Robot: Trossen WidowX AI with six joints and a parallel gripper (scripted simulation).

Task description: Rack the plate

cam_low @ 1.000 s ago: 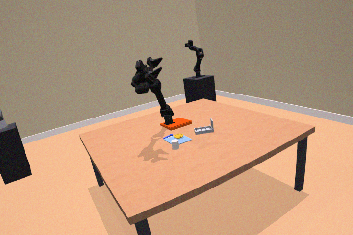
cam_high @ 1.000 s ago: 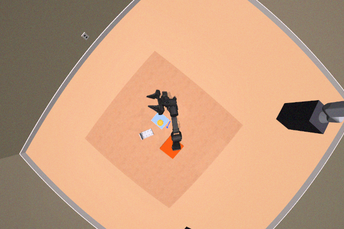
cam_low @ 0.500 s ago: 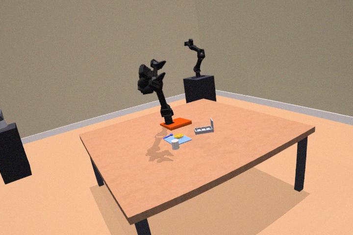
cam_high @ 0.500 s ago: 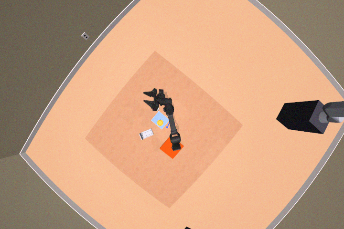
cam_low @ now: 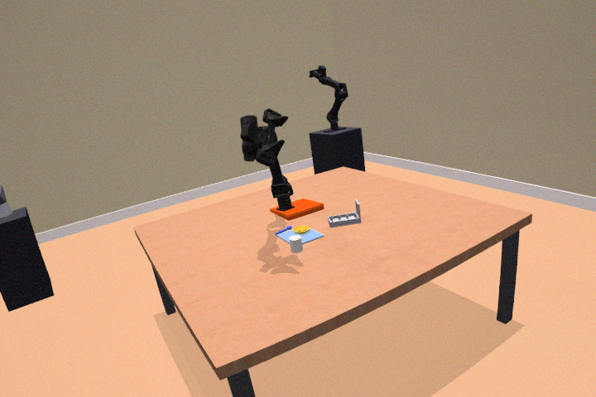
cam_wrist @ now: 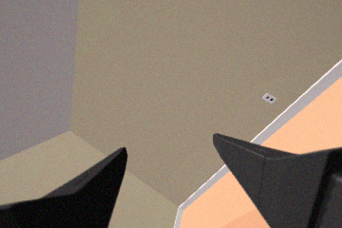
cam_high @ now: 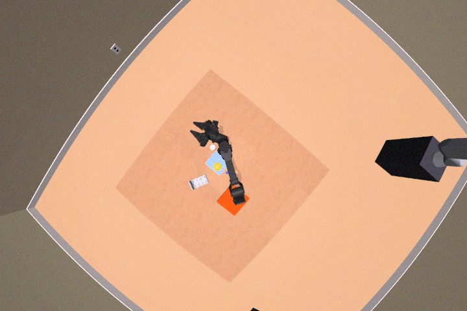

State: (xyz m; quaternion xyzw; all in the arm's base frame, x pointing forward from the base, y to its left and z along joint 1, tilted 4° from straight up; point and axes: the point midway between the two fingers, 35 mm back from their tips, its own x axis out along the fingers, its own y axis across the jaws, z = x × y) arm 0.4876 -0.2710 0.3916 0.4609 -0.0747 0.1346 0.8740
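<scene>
My gripper tip is 22 cm past the yellow plate, 15 cm to the right of it and 44 cm above it. Round my gripper tip: grey dish rack 16 cm behind, 33 cm to the left, 43 cm below; then white cup 11 cm behind, 5 cm to the left, 43 cm below; then light blue mat 20 cm behind, 13 cm to the left, 45 cm below.
</scene>
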